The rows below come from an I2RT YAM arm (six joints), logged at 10 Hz.
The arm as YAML. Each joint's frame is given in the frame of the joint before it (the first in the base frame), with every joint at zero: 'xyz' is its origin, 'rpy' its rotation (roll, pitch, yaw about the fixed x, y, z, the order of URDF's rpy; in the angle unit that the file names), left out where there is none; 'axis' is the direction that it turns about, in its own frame. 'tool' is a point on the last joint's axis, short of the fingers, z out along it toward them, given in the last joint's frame.
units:
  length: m
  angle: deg
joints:
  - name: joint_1
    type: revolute
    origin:
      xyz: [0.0, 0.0, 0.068]
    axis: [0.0, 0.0, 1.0]
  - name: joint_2
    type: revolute
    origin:
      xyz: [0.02, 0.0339, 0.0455]
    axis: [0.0, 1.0, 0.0]
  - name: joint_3
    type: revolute
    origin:
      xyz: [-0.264, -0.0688, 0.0]
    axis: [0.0, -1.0, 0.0]
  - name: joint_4
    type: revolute
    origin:
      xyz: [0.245, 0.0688, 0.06]
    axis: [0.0, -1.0, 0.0]
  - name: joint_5
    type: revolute
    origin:
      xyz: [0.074, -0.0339, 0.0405]
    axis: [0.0, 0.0, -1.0]
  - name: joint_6
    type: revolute
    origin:
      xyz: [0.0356, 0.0, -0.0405]
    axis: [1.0, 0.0, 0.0]
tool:
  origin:
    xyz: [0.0, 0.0, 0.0]
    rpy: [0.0, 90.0, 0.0]
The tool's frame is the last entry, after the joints.
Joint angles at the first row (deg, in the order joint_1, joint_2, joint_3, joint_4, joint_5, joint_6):
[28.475 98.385 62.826 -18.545 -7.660 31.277]
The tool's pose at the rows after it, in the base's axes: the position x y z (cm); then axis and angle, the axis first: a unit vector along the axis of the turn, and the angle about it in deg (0 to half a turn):
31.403 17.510 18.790 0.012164 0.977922 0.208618 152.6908
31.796 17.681 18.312 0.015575 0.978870 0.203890 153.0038
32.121 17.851 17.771 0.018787 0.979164 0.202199 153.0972
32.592 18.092 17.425 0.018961 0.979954 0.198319 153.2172
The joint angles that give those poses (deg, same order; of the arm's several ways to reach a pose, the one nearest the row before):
[28.477 99.368 62.921 -17.843 -6.751 32.079]
[28.455 100.775 63.582 -17.640 -6.375 32.300]
[28.468 102.042 63.840 -16.797 -6.152 32.608]
[28.477 103.498 64.899 -16.742 -5.847 32.520]

